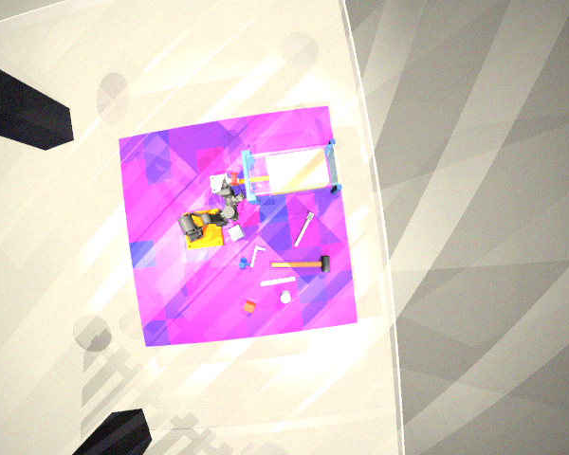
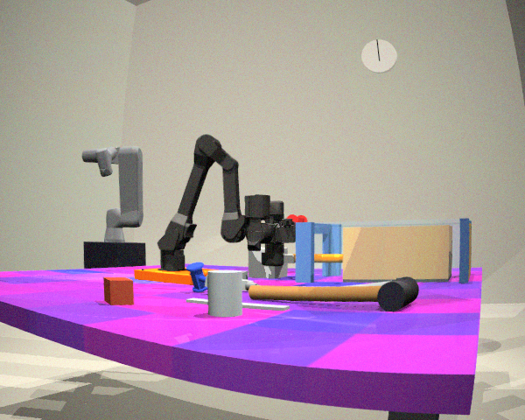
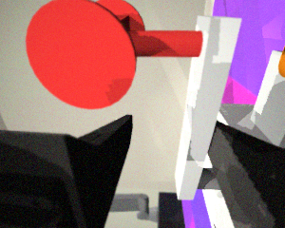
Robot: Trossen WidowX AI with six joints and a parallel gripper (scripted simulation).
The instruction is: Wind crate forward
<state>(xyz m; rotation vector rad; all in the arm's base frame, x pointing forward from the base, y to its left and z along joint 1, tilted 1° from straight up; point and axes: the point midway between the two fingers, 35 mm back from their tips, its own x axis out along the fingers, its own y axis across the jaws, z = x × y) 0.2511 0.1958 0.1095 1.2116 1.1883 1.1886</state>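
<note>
Right now the red-knobbed winch handle is 1 cm to the right of my gripper tip, 1 cm below it and 1 cm ahead of it. Also, from my gripper tip: hand winch 10 cm below, 6 cm behind, 1 cm to the right; red knob 5 cm ahead, 2 cm to the right, 2 cm above; blue frame 11 cm ahead, 3 cm below, 2 cm to the right.
</note>
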